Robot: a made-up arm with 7 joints.
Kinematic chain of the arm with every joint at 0, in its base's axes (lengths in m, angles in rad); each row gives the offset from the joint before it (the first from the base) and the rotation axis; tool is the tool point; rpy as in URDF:
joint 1: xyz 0 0 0.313 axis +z
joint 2: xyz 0 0 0 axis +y
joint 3: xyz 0 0 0.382 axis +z
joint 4: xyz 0.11 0 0 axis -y
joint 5: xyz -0.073 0 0.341 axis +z
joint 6: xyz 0 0 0 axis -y
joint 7: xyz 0.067 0 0 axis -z
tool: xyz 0 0 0 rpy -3.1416 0 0
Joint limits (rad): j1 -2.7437..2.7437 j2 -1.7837..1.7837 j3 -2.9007..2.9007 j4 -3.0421..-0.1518 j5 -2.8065..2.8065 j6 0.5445..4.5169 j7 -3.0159..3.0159
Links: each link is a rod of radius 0.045 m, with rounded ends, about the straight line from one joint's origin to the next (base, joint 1, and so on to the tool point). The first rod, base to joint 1, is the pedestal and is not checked.
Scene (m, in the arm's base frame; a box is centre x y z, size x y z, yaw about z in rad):
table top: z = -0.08
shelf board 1: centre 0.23 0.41 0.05 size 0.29 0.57 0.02 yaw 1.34
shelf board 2: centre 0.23 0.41 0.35 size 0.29 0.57 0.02 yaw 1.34
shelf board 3: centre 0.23 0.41 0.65 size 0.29 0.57 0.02 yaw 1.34
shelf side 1: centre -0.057 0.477 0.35 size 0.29 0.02 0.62 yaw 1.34
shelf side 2: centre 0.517 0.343 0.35 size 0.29 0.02 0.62 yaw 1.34
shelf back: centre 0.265 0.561 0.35 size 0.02 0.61 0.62 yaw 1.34
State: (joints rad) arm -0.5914 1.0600 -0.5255 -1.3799 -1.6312 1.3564 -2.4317
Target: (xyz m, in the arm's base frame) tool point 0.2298 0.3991 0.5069
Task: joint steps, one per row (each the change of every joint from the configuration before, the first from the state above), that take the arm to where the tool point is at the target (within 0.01 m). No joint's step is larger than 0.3 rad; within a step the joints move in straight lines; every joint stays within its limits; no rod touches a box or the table.
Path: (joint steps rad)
1: -0.1585 -0.2024 0.2817 -0.1840 0.0423 0.2047 0.1252
2: -0.1585 -0.2024 0.2816 -0.1840 0.0422 0.2047 0.1252
3: -0.1585 -0.2024 0.2817 -0.1840 0.0423 0.2047 0.1251
4: -0.1585 -0.2024 0.2817 -0.1840 0.0423 0.2047 0.1252
5: 0.0282 0.1856 0.2717 -0.1263 -0.0447 -0.0273 -0.0834
6: 0.0281 0.1855 0.2716 -0.1263 -0.0447 -0.0273 -0.0835
7: 0.0281 0.1856 0.2717 -0.1264 -0.0447 -0.0274 -0.0834
8: 0.0282 0.1855 0.2717 -0.1263 -0.0447 -0.0273 -0.0835
9: 0.0281 0.1856 0.2716 -0.1263 -0.0447 -0.0273 -0.0834
10: 0.0282 0.1855 0.2717 -0.1263 -0.0447 -0.0274 -0.0835
11: 0.2079 -0.2245 -0.1646 0.2019 0.0187 -0.0748 0.0000
12: 0.2080 -0.2246 -0.1647 0.2019 0.0186 -0.0748 0.0000
13: 0.2080 -0.2246 -0.1646 0.2020 0.0186 -0.0749 0.0000

